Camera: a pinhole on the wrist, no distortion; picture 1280 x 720 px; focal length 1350.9 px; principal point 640.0 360.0 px. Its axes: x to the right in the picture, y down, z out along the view. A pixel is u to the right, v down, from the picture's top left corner.
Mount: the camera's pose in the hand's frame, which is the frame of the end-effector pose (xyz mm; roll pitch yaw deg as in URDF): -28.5 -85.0 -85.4 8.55 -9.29 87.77
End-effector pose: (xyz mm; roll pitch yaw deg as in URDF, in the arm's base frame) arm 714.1 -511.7 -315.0 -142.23 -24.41 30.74
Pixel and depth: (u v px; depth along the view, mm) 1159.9 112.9 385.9
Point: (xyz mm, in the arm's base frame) 782.0 -251.0 -490.4
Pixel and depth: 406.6 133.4 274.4
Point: 640.6 -272.2 -314.3
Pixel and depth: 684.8 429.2 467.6
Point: 622.5 -162.7 -498.4
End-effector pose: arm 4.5 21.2 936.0 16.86 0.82 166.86
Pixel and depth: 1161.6 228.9 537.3
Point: -82.4 150.4 1387.9
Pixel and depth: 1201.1 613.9 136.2
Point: 50.5 78.9 979.4
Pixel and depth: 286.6 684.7 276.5
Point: 114.8 247.4 1053.2
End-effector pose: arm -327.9 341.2 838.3 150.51 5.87 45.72
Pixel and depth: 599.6 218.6 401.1
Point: -300.8 363.0 493.0
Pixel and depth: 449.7 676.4 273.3
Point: -422.2 322.9 602.2
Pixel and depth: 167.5 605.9 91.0
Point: -437.1 392.3 776.8
